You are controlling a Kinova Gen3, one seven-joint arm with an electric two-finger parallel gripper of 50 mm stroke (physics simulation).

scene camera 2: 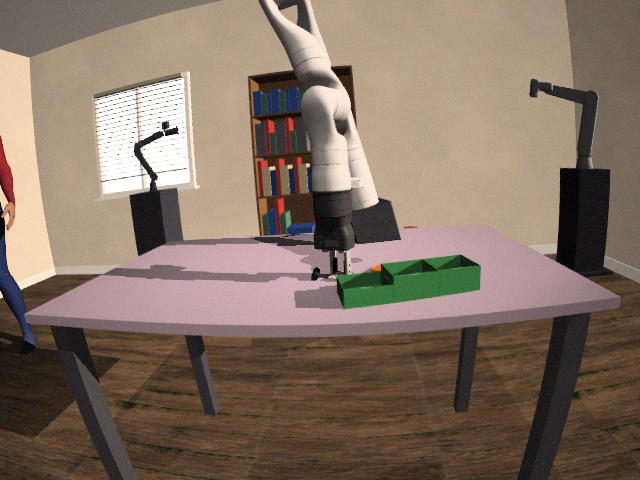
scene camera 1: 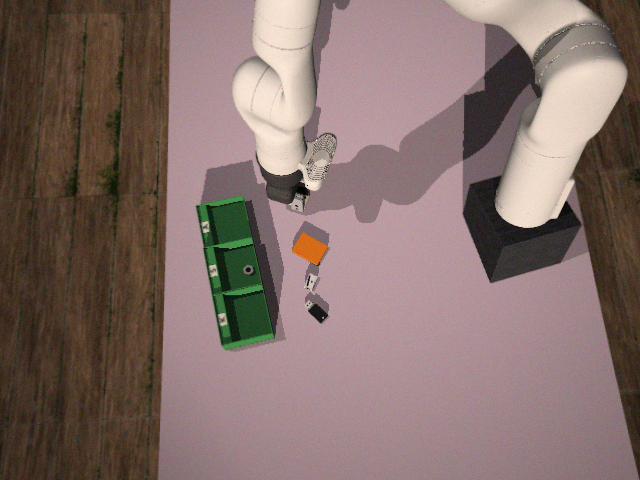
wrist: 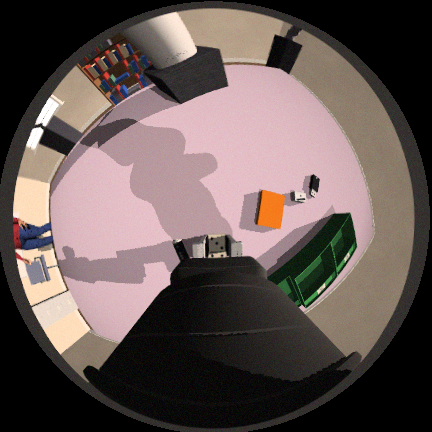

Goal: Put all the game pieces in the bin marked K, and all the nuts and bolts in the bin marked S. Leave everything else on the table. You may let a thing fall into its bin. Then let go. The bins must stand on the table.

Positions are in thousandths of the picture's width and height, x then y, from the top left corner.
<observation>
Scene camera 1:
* my gripper: 470, 420
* three joined green bins: 377, 647
</observation>
